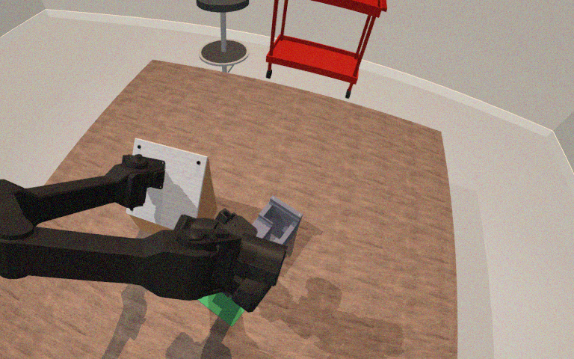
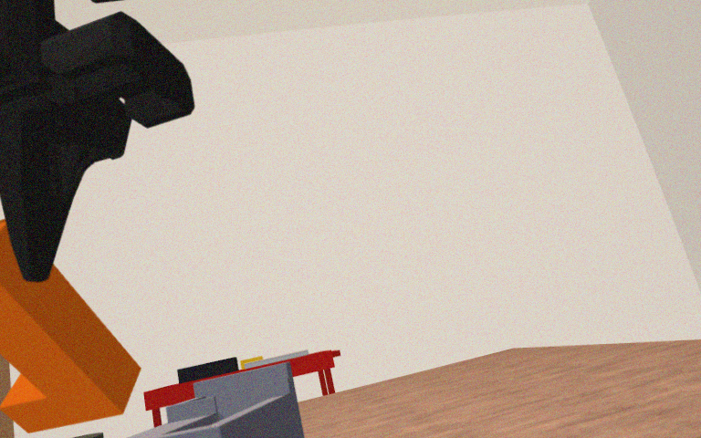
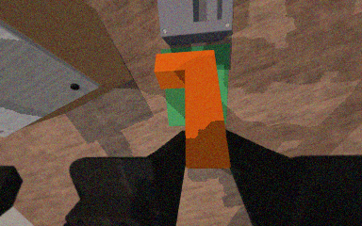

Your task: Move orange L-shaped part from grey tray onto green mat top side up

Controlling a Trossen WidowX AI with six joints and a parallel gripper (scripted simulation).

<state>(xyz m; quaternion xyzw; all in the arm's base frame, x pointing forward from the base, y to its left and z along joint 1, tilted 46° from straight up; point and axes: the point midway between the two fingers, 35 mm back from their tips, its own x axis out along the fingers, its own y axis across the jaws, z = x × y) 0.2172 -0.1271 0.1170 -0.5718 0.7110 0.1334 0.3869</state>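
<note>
Now: gripper tip 17 cm above the green mat, 2 cm to the right of it and 1 cm short of it. The rest, counted from my gripper tip: orange L-shaped part (4 cm to the left, 3 cm below).
</note>
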